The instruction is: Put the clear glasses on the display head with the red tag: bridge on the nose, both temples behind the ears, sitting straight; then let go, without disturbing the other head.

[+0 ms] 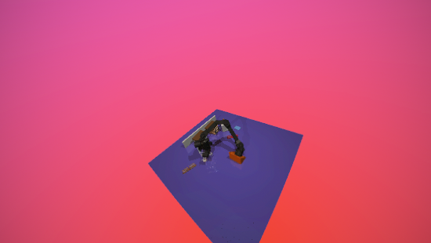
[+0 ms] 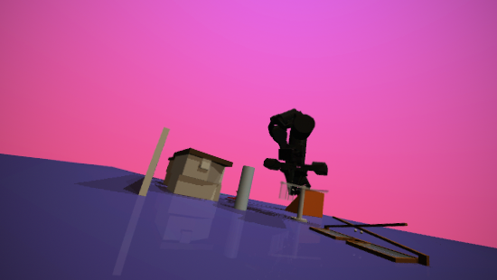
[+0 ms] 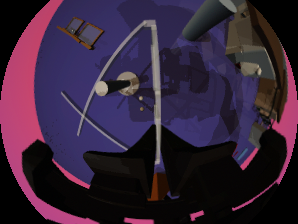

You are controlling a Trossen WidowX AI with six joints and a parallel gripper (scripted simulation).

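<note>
The thin stand is 20 mm ahead of my gripper tip, 60 mm to the left of it and 30 mm below it. From my gripper tip the other things lie so: grey shape: 150 mm ahead, 420 mm to the right; then pale board: 380 mm ahead, 200 mm to the right; then display head: 240 mm ahead, 100 mm to the right.
</note>
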